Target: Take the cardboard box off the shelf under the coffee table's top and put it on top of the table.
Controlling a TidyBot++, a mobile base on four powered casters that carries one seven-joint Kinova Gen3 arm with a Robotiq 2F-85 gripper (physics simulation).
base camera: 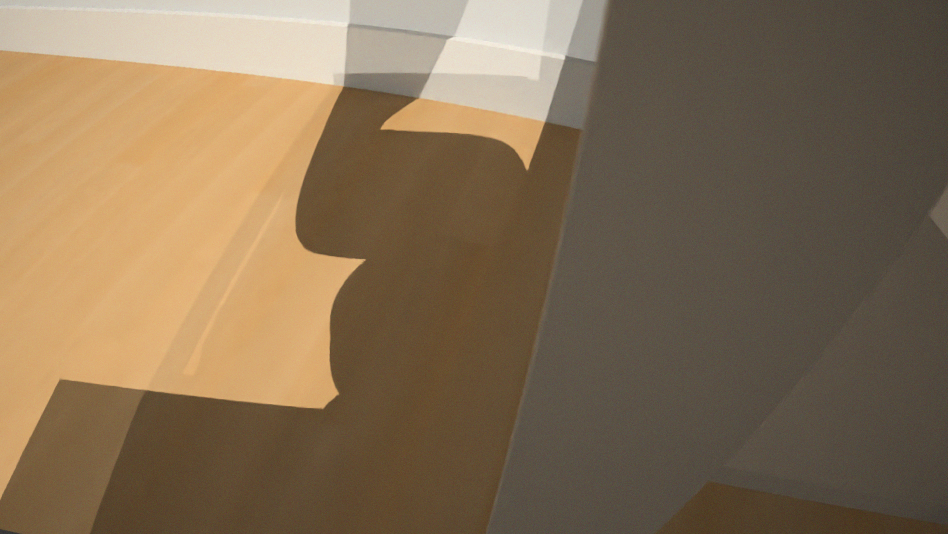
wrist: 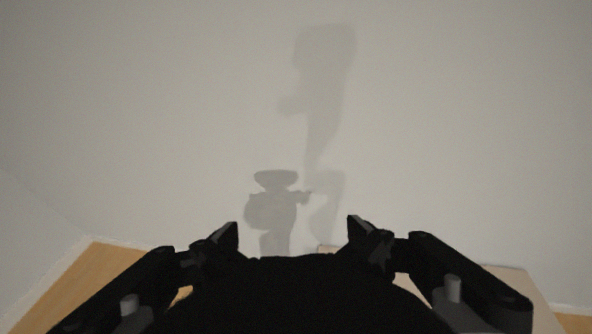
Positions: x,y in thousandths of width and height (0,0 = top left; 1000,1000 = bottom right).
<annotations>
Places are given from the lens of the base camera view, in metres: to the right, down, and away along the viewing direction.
beige coffee table (base camera: 783,550): 0.04, 0.00, 0.08
</annotations>
